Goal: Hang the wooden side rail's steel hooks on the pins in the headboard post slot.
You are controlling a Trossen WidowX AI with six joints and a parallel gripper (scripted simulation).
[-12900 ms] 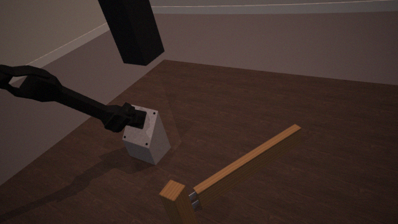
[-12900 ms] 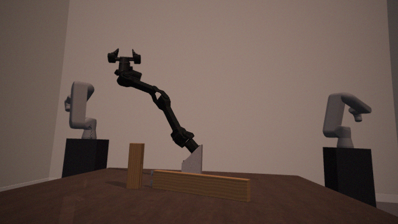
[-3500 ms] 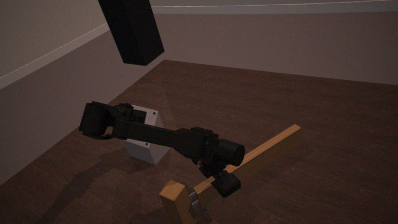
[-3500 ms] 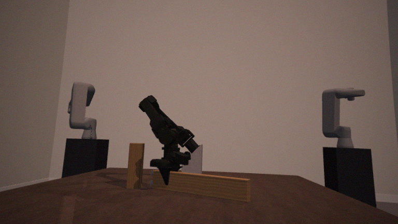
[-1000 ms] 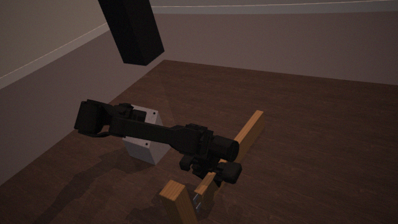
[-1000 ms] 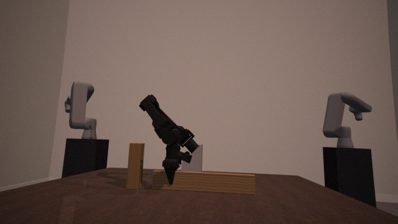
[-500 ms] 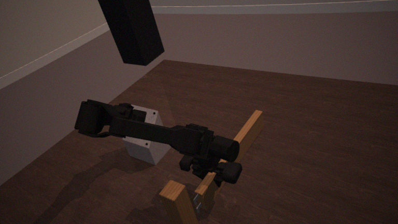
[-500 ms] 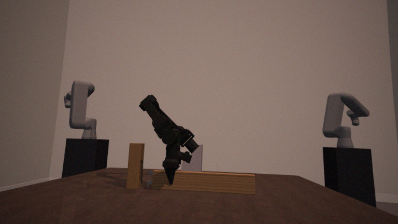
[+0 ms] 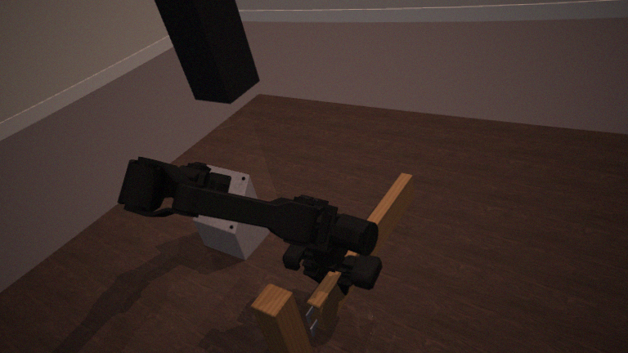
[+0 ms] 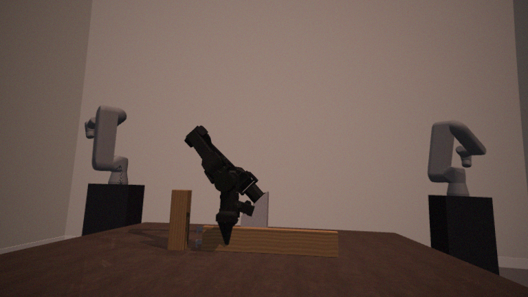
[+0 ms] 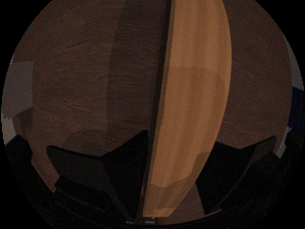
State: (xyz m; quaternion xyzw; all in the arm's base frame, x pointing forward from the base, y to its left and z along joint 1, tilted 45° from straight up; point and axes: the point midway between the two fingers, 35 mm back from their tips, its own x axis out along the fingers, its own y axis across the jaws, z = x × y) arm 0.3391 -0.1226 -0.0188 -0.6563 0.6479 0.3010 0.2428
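The headboard post is 150 mm to the right of my gripper tip, 60 mm above it and 10 mm behind it.
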